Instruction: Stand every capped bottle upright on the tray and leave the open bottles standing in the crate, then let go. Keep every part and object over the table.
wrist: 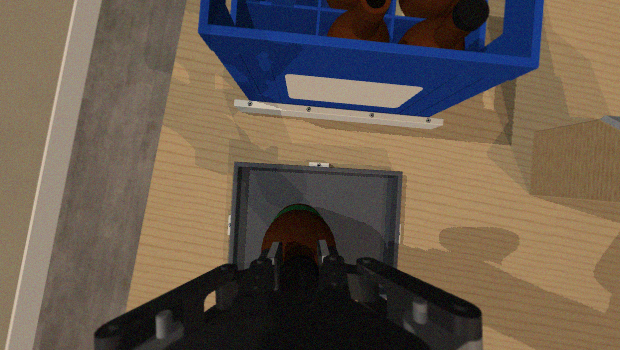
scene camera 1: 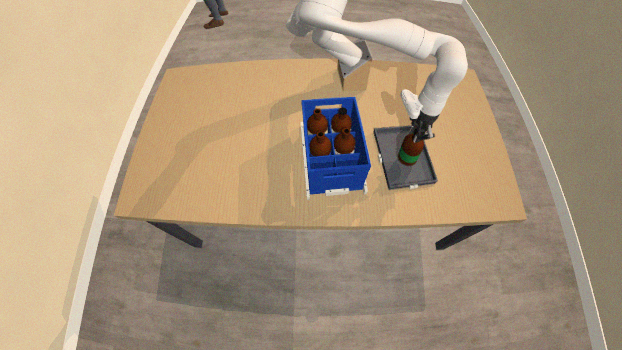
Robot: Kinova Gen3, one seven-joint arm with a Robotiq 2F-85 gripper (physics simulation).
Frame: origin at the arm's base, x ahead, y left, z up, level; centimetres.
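Seen in the pictures: gripper, fingertip midpoint: [wrist: 300, 252] [scene camera 1: 413, 137]; arm's base at its link origin: [scene camera 1: 353, 57].
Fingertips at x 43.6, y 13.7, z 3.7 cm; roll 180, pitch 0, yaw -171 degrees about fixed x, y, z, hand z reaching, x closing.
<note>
Pixels of each thing's top centre, then the offset from my fingertips to it. Level surfaces: height alone.
- brown bottle with a green band, top centre: [wrist: 296, 285] [scene camera 1: 419, 132] dx +0.0, dy +1.2, dz +2.6 cm
- blue crate at its top centre: [scene camera 1: 334, 130] dx -3.3, dy -25.9, dz +0.2 cm
- bottle with a black cap, top centre: [wrist: 473, 10] [scene camera 1: 342, 110] dx -12.3, dy -22.0, dz -1.0 cm
- wooden table at its surface level: dz -17.3 cm
A brown bottle with a green band [scene camera 1: 410, 154] [wrist: 297, 230] is over or on the dark grey tray [scene camera 1: 411, 178] [wrist: 350, 192], roughly upright. Whether its base touches the tray is hard to tell. My gripper [scene camera 1: 418, 135] [wrist: 300, 252] is shut on its neck; a dark top shows between the fingers in the wrist view. The blue crate [scene camera 1: 320, 183] [wrist: 350, 62] holds a bottle with a black cap [scene camera 1: 342, 122] [wrist: 432, 36] at its back right in the scene view. Three open bottles stand there too: back left [scene camera 1: 317, 124], front left [scene camera 1: 320, 146] and front right [scene camera 1: 344, 144].
The wooden table [scene camera 1: 215, 175] [wrist: 190, 200] carries the crate and, close beside it, the tray. White strips [scene camera 1: 337, 192] [wrist: 340, 114] edge the crate's base. The arm's mounting block [wrist: 570, 160] stands at the table's back. The crate walls rise well above the tray rim.
</note>
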